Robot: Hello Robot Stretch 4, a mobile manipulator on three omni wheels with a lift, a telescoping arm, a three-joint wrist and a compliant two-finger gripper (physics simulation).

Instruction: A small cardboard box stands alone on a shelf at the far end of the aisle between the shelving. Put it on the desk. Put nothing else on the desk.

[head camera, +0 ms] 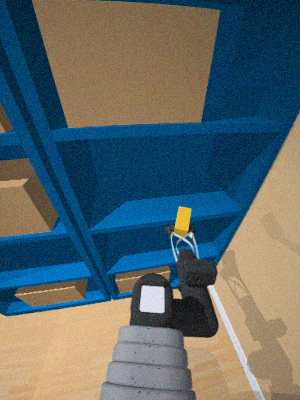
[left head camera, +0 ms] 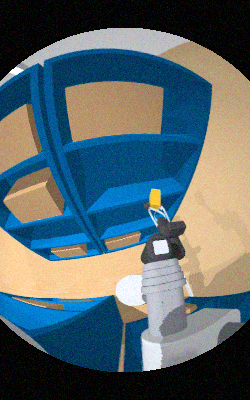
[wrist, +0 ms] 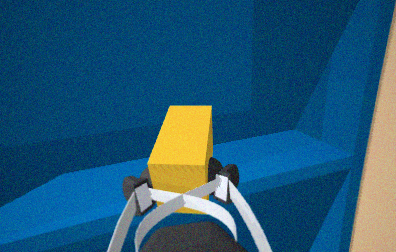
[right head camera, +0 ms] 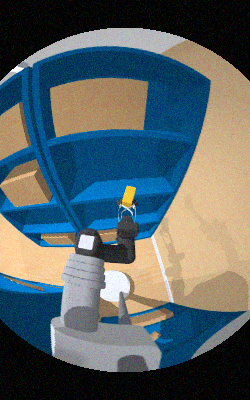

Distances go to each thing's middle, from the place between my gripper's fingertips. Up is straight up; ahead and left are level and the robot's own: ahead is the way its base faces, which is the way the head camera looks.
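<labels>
There is the small yellow box [wrist: 178, 163] in my sight, and my gripper is 1 cm to the left of it and 2 cm below it.
</labels>
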